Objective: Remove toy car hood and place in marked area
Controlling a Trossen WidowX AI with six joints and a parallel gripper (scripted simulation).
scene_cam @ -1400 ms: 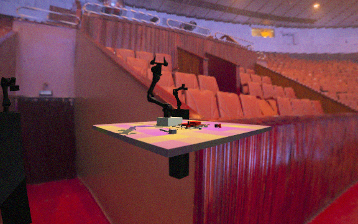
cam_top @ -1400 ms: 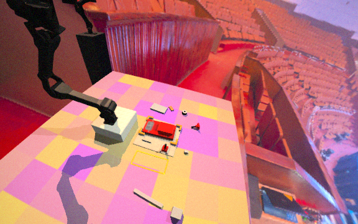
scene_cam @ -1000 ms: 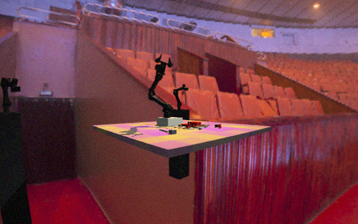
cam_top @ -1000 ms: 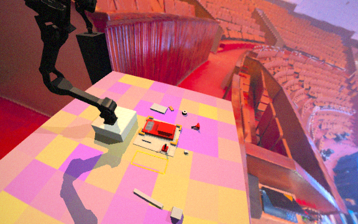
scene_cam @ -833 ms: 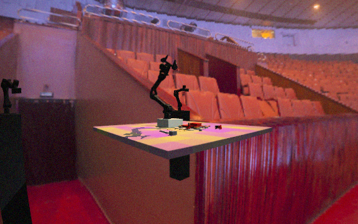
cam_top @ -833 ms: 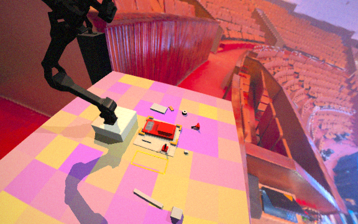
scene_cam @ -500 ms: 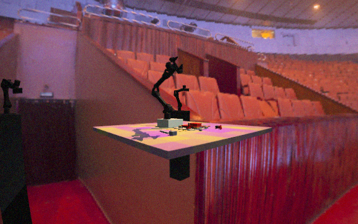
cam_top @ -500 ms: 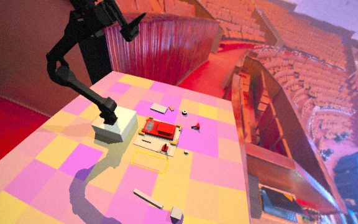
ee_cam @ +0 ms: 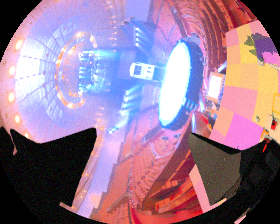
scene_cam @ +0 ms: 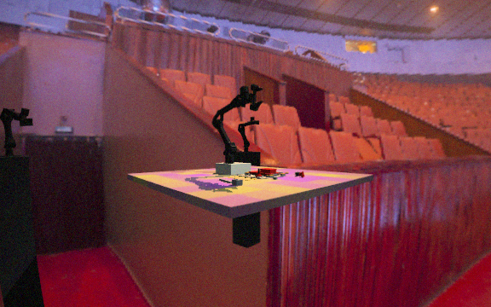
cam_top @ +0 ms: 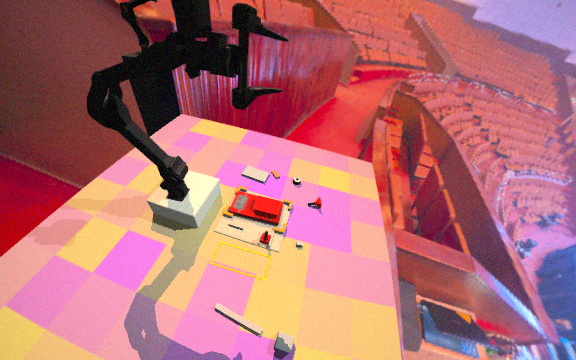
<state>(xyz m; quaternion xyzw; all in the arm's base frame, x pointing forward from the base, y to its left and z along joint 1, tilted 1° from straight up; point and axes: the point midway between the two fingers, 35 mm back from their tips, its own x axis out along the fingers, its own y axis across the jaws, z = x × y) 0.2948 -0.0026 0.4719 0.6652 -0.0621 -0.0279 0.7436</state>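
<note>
Right now the red hood is 1 cm ahead of my gripper tip, 5 cm to the left of it and 51 cm below it.
</note>
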